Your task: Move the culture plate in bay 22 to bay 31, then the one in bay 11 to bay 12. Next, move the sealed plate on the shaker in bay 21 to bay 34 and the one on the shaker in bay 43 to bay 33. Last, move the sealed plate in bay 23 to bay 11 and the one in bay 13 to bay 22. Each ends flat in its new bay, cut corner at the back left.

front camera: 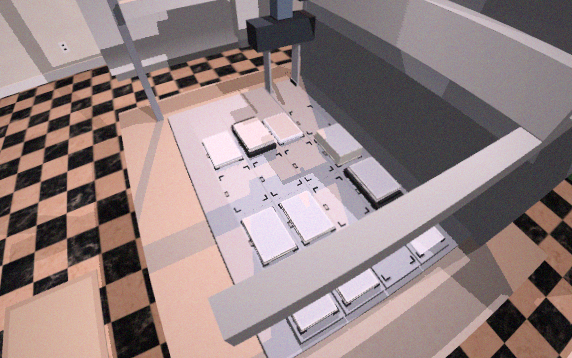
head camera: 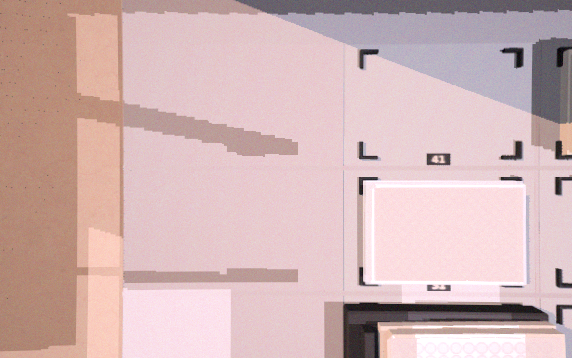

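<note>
My gripper hangs over the far end of the deck, its two jaws apart and empty. It does not show in the head view. A pale culture plate lies flat in bay 31. Beside it a sealed plate sits on the black shaker in bay 21. Another culture plate lies in bay 11. A sealed plate sits on the shaker in bay 43. Plates lie in bay 13 and bay 23. Bays 12, 22 and 33 hold no plate. I cannot make out the cut corners.
A tall pale block stands in bay 42, its edge at the right of the head view. Several plates lie in the near column, partly behind a thick grey beam crossing the front view. A thin post stands at the far left.
</note>
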